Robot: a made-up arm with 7 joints.
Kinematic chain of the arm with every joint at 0, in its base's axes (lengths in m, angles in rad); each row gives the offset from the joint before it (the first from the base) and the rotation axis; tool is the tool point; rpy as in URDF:
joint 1: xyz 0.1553 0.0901 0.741 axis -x
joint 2: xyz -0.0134 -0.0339 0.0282 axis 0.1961 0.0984 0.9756
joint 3: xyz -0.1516 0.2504 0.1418 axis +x
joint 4: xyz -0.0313 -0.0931 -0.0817 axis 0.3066 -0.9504 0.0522
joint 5: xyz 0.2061 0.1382 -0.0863 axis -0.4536 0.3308 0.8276
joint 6: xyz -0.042 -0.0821 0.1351 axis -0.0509 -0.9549 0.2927
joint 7: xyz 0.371 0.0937 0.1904 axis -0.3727 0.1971 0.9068
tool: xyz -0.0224 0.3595 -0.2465 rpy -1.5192 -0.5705 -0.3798
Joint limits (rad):
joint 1: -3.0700..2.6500
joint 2: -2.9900..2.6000
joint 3: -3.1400..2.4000
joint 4: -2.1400..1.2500
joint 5: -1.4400..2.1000
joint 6: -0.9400..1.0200
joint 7: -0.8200..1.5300
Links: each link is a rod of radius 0.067 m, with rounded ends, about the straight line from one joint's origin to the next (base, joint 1, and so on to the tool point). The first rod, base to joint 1, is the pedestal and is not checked.
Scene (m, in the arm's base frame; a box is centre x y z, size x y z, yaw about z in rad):
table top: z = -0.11
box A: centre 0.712 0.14 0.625 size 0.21 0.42 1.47 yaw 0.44
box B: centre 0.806 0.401 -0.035 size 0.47 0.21 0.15 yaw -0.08
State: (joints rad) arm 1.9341 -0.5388 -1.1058 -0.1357 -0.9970 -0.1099 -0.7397
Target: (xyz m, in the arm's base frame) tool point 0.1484 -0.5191 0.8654
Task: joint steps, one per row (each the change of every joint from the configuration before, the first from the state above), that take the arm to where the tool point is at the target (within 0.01 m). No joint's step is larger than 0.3 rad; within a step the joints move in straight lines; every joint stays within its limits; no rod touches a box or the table.
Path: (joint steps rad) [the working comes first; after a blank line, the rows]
Joints at the target: 1.2544 -0.5699 -0.5530 -0.9577 -0.3145 -0.6938 -0.4879
Straight joint move there: touches box A.

1: -0.1131 -0.1166 -0.0640 -0.2752 -0.0048 -0.1106 -0.0134
2: -0.1131 -0.1165 -0.0641 -0.2753 -0.0047 -0.1107 -0.0134
3: -0.1131 -0.1166 -0.0640 -0.2752 -0.0048 -0.1106 -0.0133
4: -0.1131 -0.1166 -0.0640 -0.2752 -0.0047 -0.1107 -0.0134
5: -0.1131 -0.1165 -0.0641 -0.2753 -0.0048 -0.1106 -0.0134
6: -0.1131 -0.1166 -0.0640 -0.2752 -0.0048 -0.1106 -0.0134
7: -0.0003 0.1671 0.2343 0.2073 0.1778 0.0199 0.0830
8: -0.0003 0.1671 0.2342 0.2074 0.1777 0.0200 0.0830
9: -0.0002 0.1670 0.2343 0.2073 0.1778 0.0200 0.0831
10: -0.0003 0.1671 0.2342 0.2074 0.1778 0.0200 0.0830

